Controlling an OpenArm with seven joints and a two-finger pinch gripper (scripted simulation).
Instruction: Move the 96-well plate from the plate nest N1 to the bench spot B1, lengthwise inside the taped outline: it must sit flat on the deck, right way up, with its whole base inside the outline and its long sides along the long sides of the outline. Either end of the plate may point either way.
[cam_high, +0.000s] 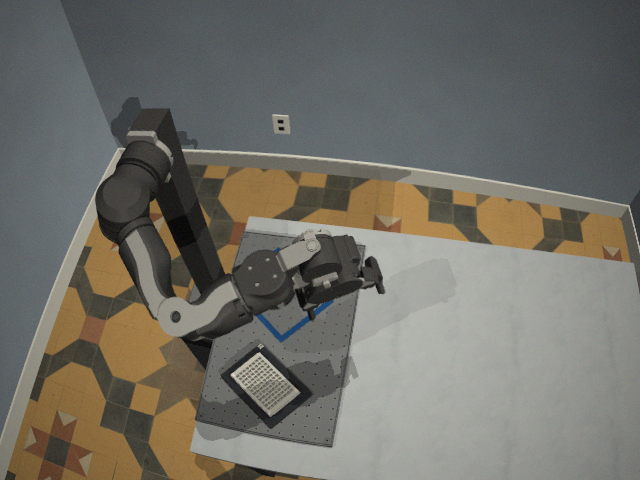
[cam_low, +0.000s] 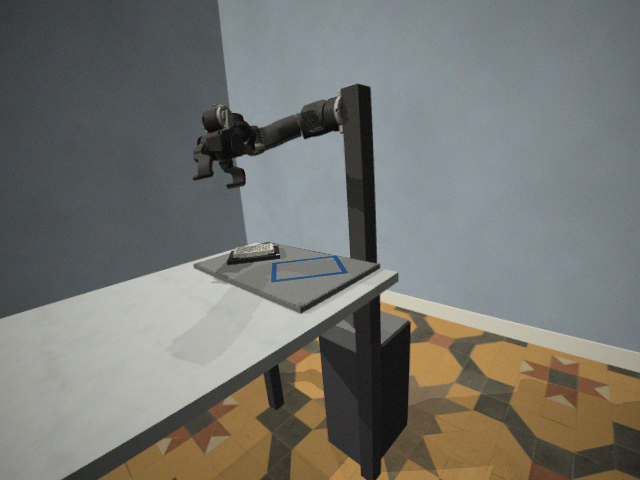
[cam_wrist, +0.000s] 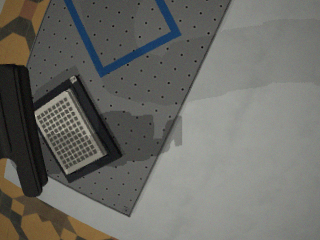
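My gripper is now 14 cm past the white 96-well plate, 12 cm to the left of it and 23 cm above it. The rest, counted from my hand: black plate nest: 14 cm behind, 12 cm to the right, 24 cm below.
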